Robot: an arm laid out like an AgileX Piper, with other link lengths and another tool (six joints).
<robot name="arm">
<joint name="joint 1" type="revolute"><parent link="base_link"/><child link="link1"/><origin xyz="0 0 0.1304" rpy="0 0 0"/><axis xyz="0 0 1"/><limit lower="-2.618" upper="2.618"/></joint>
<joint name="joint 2" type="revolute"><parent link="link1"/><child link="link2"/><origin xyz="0 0 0" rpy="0 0 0"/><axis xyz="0 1 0"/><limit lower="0" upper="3.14"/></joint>
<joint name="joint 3" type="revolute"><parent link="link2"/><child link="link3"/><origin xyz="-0.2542 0 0.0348" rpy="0 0 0"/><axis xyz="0 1 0"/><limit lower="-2.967" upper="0"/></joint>
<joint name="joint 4" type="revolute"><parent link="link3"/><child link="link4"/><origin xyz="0.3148 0 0.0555" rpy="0 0 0"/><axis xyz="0.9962 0 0.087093"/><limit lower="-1.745" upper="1.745"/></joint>
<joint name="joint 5" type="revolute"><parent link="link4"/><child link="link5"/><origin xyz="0 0 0" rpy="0 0 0"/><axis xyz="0 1 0"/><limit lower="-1.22" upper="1.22"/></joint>
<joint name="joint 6" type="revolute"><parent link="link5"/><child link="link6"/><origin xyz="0.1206 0 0.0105" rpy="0 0 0"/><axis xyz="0.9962 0 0.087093"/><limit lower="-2.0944" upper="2.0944"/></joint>
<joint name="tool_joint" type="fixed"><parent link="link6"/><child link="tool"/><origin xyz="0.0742 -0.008 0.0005" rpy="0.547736 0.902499 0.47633"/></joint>
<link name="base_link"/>
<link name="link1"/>
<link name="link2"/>
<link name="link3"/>
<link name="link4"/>
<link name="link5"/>
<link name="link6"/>
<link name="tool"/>
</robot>
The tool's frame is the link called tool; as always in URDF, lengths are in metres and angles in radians.
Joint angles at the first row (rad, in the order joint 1, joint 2, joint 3, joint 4, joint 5, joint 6):
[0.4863 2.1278 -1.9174 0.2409 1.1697 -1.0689]
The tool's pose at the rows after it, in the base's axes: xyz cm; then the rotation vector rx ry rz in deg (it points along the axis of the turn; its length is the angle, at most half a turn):
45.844 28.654 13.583 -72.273 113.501 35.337
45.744 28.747 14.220 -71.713 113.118 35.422
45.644 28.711 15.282 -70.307 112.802 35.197
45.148 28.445 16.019 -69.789 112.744 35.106
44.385 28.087 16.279 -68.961 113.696 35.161
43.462 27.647 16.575 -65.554 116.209 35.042
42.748 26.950 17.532 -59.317 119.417 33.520
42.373 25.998 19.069 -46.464 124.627 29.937
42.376 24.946 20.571 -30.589 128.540 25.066
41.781 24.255 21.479 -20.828 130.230 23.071
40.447 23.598 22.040 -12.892 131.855 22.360
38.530 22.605 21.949 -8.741 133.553 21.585
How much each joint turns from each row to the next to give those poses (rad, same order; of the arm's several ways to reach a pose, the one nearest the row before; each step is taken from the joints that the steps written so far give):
[0.0031 -0.0053 0.0000 0.0207 0.0093 0.0208]
[0.0014 -0.0117 0.0000 0.0031 0.0013 0.0066]
[0.0000 -0.0212 0.0018 0.0011 0.0011 0.0185]
[0.0000 -0.0322 0.0256 0.0000 0.0006 0.0072]
[0.0008 -0.0331 0.0387 0.0000 0.0014 0.0157]
[0.0011 -0.0383 0.0436 0.0000 0.0023 0.0567]
[0.0000 -0.0458 0.0332 -0.0152 0.0038 0.1048]
[0.0000 -0.0418 0.0078 -0.0381 0.0117 0.2125]
[0.0007 -0.0348 0.0001 -0.0561 0.0010 0.2532]
[0.0000 -0.0406 0.0256 -0.0209 0.0000 0.1464]
[0.0004 -0.0589 0.0574 -0.0010 0.0000 0.1127]
[0.0000 -0.0755 0.0920 0.0000 0.0000 0.0594]

